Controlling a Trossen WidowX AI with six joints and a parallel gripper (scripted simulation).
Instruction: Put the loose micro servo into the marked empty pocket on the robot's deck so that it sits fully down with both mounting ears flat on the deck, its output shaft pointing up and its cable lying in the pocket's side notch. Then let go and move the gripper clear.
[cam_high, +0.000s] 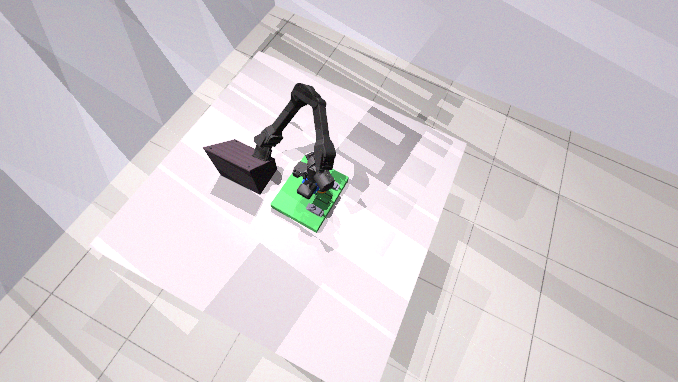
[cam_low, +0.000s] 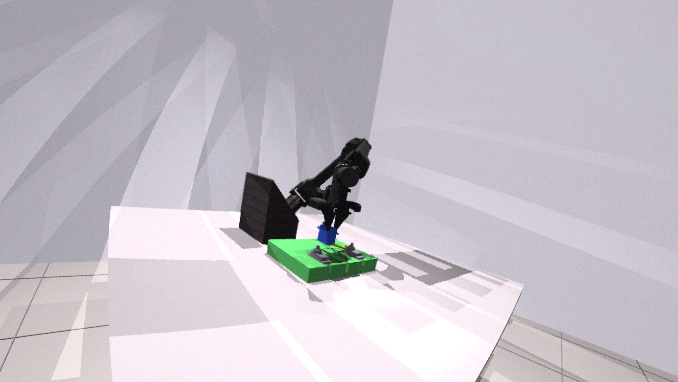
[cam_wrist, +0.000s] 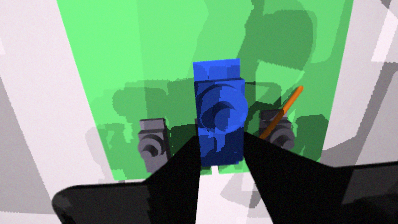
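Right now my gripper tip is 60 mm past the green deck, 10 mm to the right of it and 100 mm above it.
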